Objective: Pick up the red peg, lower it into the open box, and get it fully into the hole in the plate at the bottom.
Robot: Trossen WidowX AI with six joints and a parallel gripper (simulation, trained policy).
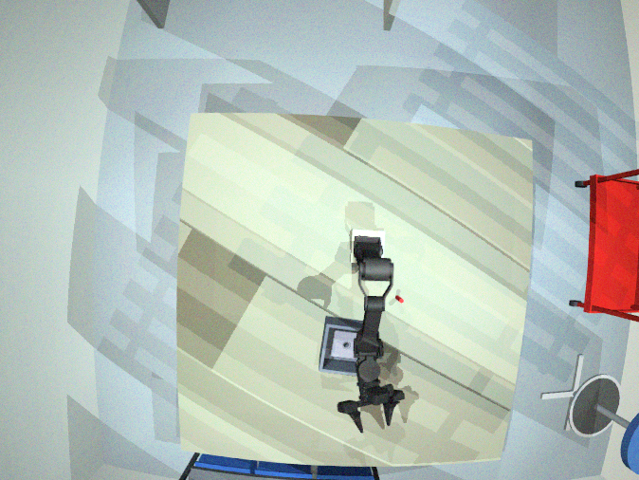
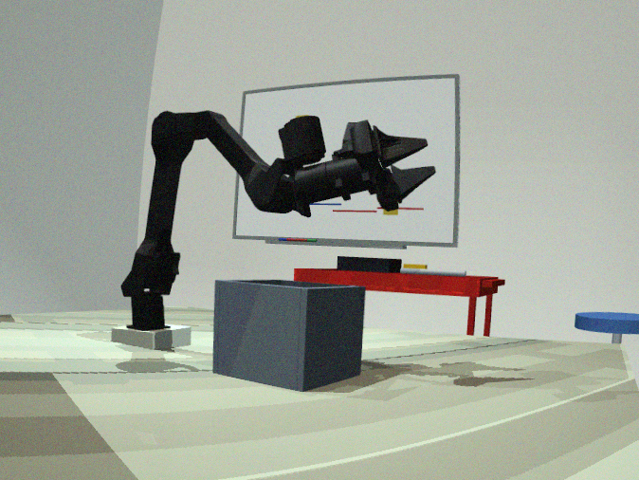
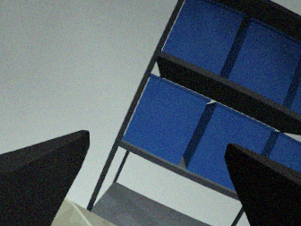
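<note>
My gripper tip is now 35 cm past the red peg, 2 cm to the right of it and 30 cm above it. Round my gripper tip: plate: 16 cm behind, 11 cm to the right, 29 cm below.
</note>
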